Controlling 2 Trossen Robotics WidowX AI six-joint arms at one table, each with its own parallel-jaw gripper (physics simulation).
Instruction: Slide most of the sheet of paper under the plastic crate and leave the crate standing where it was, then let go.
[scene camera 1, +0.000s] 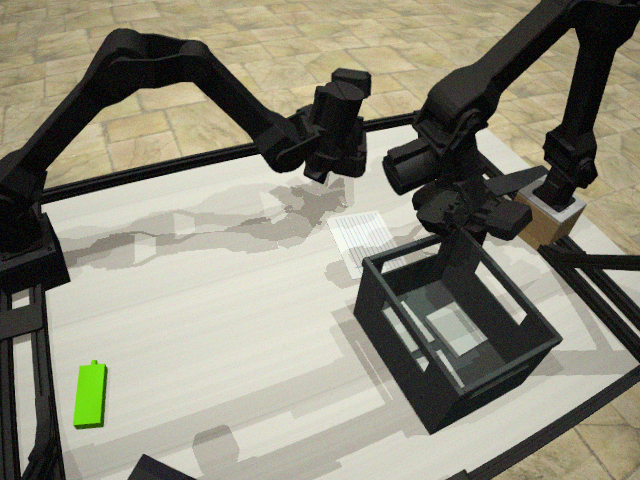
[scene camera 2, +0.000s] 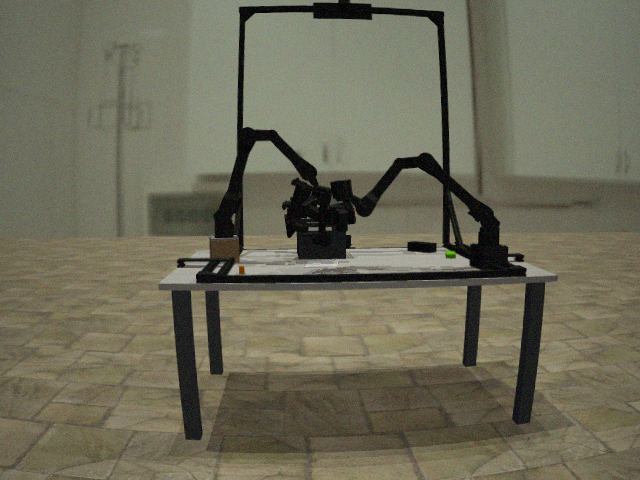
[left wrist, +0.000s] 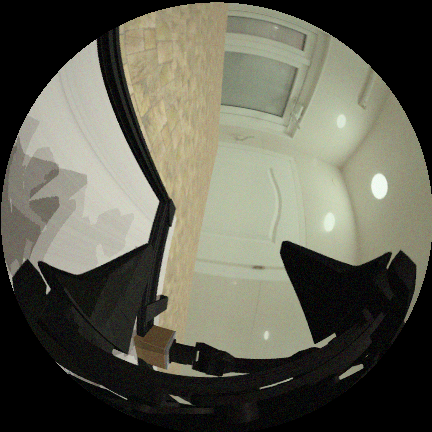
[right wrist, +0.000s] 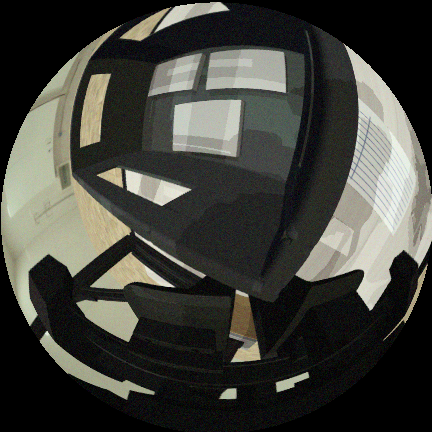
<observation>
The left gripper is open, with nothing in its grasp. Also in view: a lined sheet of paper. The right gripper is shut and touches a plastic crate.
The left gripper also shows in scene camera 2 and in the left wrist view. The right gripper also shows in scene camera 2 and in the right wrist view.
</observation>
